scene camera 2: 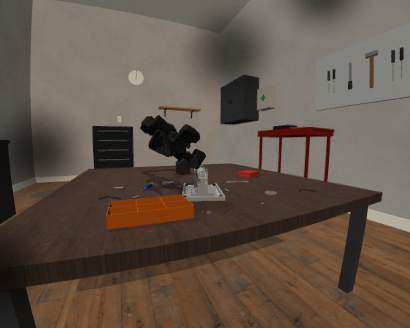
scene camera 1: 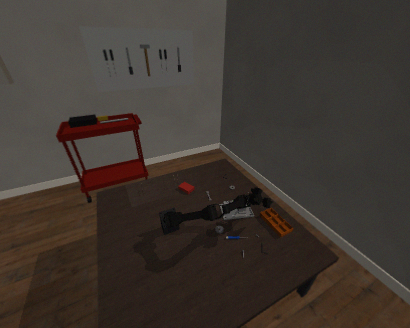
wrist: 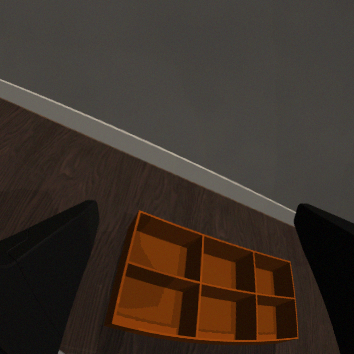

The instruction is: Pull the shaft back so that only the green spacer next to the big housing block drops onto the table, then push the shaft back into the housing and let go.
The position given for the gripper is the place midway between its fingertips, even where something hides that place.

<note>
The gripper [scene camera 2: 183,162] is open and holds nothing. Also in view: an orange compartment tray [wrist: 171,282] and a base plate [scene camera 2: 200,191].
The gripper is seen too in the wrist view [wrist: 202,213].
</note>
